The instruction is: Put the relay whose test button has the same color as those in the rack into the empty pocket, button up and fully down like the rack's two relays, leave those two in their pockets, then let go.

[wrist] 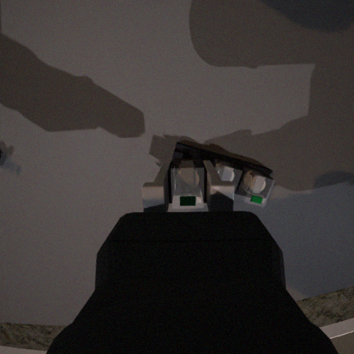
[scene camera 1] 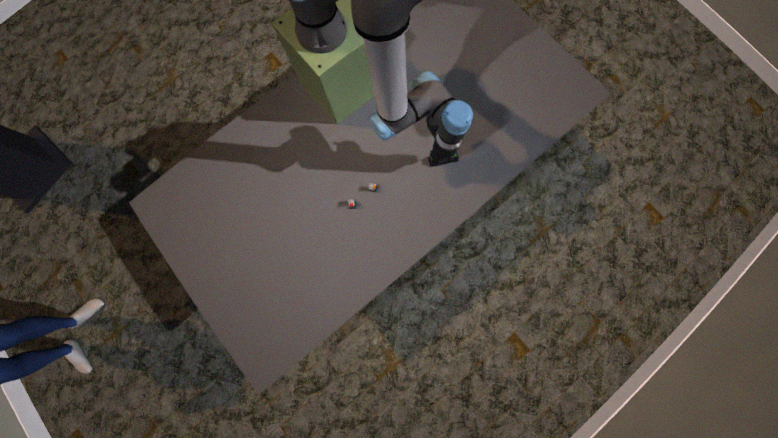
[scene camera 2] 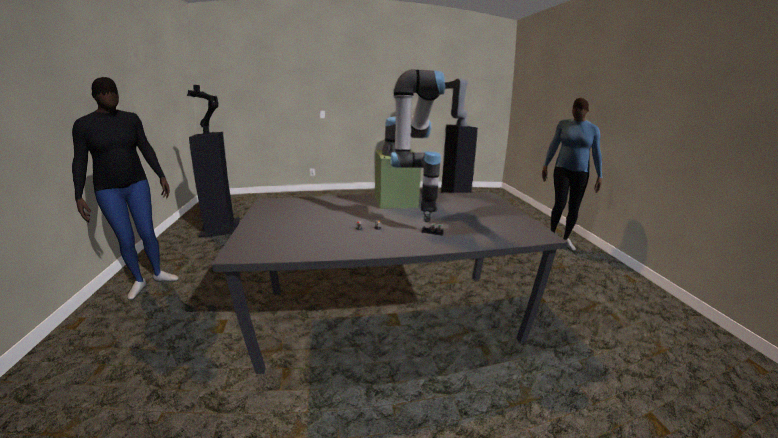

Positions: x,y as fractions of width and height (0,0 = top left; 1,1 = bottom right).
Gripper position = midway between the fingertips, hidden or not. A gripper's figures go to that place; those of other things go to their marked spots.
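A black rack (wrist: 0.51,0.43) sits 21 cm from the lens. As for my own gripper (wrist: 0.53,0.49), it is 16 cm from the lens.
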